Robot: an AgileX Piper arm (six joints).
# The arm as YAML. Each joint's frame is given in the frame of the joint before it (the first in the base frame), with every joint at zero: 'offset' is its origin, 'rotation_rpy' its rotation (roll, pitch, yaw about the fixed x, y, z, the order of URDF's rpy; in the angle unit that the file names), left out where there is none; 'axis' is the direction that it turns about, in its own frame. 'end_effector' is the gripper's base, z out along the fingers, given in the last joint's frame.
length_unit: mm
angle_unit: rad
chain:
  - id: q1
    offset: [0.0, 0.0, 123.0]
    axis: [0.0, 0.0, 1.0]
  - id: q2
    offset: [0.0, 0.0, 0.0]
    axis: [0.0, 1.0, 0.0]
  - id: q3
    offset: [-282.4, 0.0, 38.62]
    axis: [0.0, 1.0, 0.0]
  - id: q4
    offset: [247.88, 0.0, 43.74]
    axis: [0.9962, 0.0, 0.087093]
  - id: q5
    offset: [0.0, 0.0, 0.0]
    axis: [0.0, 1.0, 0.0]
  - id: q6
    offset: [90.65, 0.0, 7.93]
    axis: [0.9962, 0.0, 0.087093]
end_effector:
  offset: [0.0, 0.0, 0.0]
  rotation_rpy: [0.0, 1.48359, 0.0]
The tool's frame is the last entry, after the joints.
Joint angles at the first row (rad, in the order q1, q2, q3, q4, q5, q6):
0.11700 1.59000 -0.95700 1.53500 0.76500 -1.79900
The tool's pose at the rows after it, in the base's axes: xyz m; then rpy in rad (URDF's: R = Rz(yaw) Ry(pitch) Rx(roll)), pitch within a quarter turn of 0, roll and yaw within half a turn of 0:
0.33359, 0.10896, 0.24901, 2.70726, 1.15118, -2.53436
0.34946, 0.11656, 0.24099, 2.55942, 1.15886, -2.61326
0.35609, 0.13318, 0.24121, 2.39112, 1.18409, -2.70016
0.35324, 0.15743, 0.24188, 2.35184, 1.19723, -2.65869
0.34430, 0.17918, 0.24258, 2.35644, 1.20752, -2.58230
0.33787, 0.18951, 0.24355, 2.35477, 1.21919, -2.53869
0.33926, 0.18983, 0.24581, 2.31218, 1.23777, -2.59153
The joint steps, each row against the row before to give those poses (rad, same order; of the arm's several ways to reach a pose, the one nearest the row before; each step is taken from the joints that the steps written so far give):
0.00000 0.10100 -0.08000 0.00200 0.10099 -0.02000
0.00399 0.08601 -0.06803 0.01998 0.07502 -0.00098
0.03301 0.05199 -0.05298 0.03901 0.06799 -0.00001
0.06200 0.02501 -0.03298 0.00602 0.02300 -0.00003
0.05999 0.00600 -0.01001 -0.00201 0.01101 -0.00699
0.02902 -0.00001 -0.00101 0.00000 0.01598 -0.01098
-0.00002 0.00000 -0.00099 0.02999 0.00002 -0.01500

